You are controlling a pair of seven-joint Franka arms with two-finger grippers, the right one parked.
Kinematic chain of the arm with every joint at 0, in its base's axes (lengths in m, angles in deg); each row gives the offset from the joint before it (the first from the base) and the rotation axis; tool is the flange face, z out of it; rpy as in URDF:
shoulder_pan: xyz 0 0 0.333 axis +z
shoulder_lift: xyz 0 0 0 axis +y
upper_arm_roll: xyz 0 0 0.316 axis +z
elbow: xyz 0.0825 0 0 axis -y
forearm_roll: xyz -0.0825 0 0.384 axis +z
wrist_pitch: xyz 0 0 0 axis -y
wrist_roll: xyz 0.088 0 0 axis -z
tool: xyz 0 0 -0.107 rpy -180 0 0
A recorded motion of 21 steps. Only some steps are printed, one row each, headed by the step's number.
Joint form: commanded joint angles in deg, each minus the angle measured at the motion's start. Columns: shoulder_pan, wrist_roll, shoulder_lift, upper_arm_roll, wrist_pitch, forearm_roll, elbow.
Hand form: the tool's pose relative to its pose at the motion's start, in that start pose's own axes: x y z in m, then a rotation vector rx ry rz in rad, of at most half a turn. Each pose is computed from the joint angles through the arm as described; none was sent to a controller.
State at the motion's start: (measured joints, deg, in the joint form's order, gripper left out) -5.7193 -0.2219 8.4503 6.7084 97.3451 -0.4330 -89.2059
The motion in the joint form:
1: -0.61 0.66 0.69 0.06 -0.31 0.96 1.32
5: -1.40 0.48 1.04 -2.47 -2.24 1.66 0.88
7: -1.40 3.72 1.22 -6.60 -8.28 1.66 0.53
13: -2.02 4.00 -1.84 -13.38 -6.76 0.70 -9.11
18: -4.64 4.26 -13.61 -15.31 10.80 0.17 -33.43
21: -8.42 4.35 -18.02 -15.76 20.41 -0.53 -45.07
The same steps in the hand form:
1: 0.0037 0.0048 -0.0034 0.0182 0.0058 0.0234
5: -0.0005 0.0369 0.0069 0.0255 -0.0410 0.0789
7: -0.0166 0.0755 0.0197 0.0192 -0.1559 0.2059
13: -0.0574 0.1433 0.0628 0.0083 -0.2443 0.3393
18: -0.1354 0.1680 0.1253 0.0236 -0.1558 0.4185
21: -0.1822 0.1878 0.1665 0.0250 -0.1138 0.4850

